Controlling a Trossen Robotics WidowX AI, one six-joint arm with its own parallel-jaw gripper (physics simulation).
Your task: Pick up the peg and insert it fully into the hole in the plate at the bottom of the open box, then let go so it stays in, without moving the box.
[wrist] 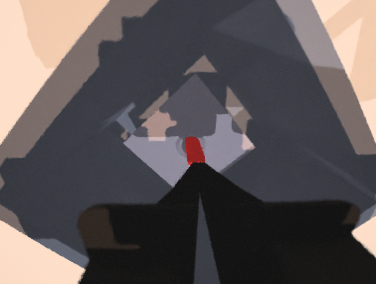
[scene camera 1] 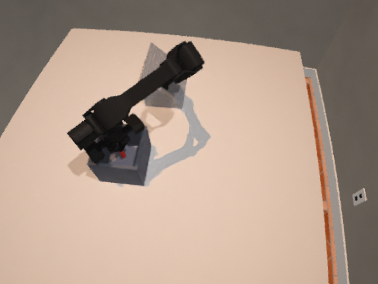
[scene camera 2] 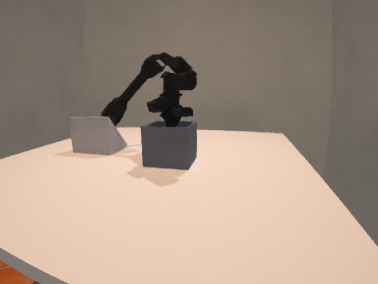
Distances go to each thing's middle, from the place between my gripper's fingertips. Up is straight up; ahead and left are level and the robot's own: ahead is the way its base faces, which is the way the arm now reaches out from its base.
Right now the dark blue-grey box [scene camera 2: 164, 147] is 30 mm below my hand. The rest, counted from my hand: pale plate [wrist: 192, 111] 60 mm below.
